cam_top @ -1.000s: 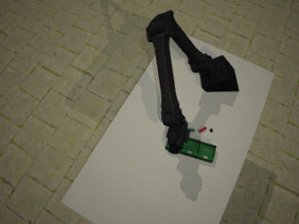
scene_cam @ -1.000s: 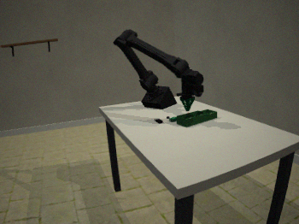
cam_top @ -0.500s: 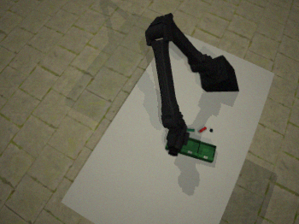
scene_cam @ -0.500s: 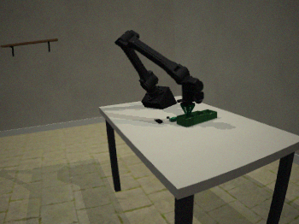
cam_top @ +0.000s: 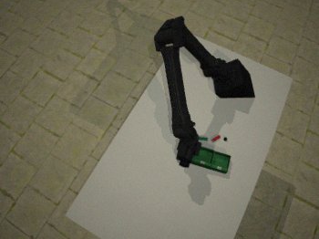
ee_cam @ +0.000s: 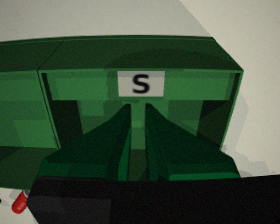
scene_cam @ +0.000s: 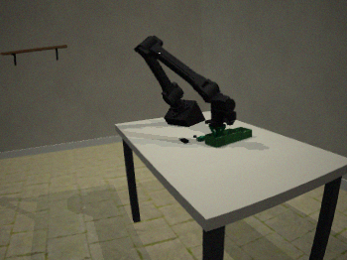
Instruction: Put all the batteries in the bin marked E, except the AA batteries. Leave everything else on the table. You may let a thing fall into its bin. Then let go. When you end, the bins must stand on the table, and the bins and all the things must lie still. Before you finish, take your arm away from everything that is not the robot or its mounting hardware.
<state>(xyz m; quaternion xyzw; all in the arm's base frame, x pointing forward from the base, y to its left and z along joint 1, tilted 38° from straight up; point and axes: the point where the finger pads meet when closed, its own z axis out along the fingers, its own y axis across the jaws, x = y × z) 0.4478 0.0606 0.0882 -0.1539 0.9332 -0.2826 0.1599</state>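
Now: hand 80 mm to the right of the green bin and 20 mm past it. Also, from my hand: green cylindrical battery 110 mm behind, 40 mm to the left, 20 mm below; green 9 V battery 90 mm behind, 50 mm to the right, 20 mm below; red cylindrical battery 140 mm behind, 90 mm to the left, 20 mm below.
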